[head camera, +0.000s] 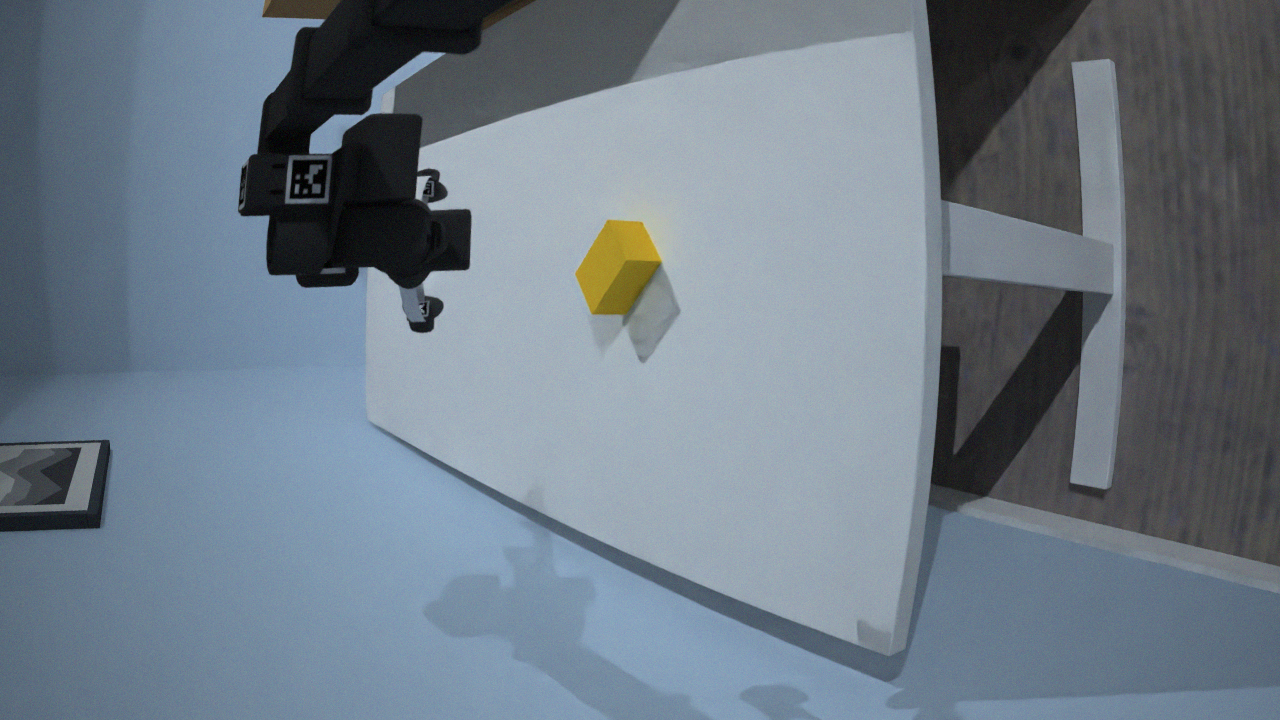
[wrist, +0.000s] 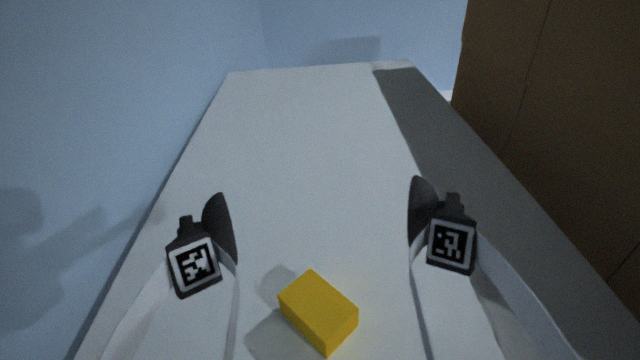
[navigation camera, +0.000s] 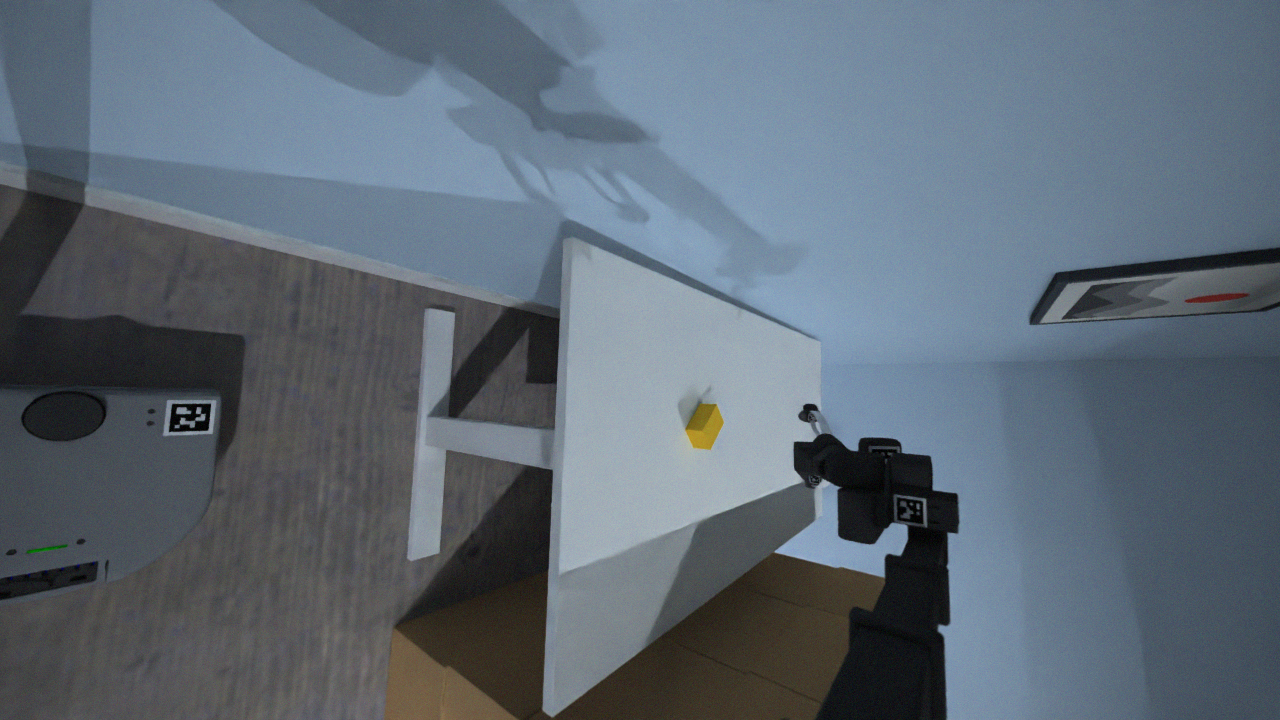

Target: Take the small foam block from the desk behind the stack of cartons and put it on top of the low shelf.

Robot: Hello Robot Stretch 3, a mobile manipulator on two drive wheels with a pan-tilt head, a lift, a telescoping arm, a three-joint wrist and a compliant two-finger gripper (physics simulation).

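Seen in the pictures: robot's base, origin of its link: (navigation camera: 68,413).
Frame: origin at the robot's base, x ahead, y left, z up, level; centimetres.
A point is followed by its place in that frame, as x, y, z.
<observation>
The yellow foam block (head camera: 617,266) @[-1.0, -88.2, 76.5] (navigation camera: 704,426) @[-0.8, -87.8, 76.4] (wrist: 317,310) lies on the white desk (head camera: 760,429) @[14.0, -69.6, 72.0] (navigation camera: 644,331) @[18.9, -70.0, 72.0] (wrist: 310,125). My gripper (head camera: 426,248) @[-2.3, -83.5, 100.5] (navigation camera: 811,446) @[-2.3, -83.5, 100.5] (wrist: 320,209) @[-2.3, -83.5, 100.5] is open and holds nothing. It hangs above the desk, towards the desk's far end from the block. In the wrist view the block shows low in the picture, between the two finger arms and below the fingertips, turned at an angle. The stack of cartons (head camera: 299,7) @[-60.1, -182.7, 100.4] (navigation camera: 483,644) @[-57.9, -68.0, 25.2] (wrist: 550,100) stands along one long side of the desk. The low shelf does not show in these views.
A blue wall (head camera: 268,501) @[35.0, -140.5, 108.8] (navigation camera: 805,134) @[37.2, -50.8, 109.7] (wrist: 100,100) runs along the desk's other long side, with a framed picture (head camera: 53,483) @[32.5, -148.1, 149.8] (navigation camera: 1154,291) @[32.5, -147.4, 158.0] on it. The desk's white foot (head camera: 1099,358) (navigation camera: 432,376) stands on the wooden floor. My base (navigation camera: 98,501) @[-12.9, -4.1, 16.0] is at the left in the navigation view.
</observation>
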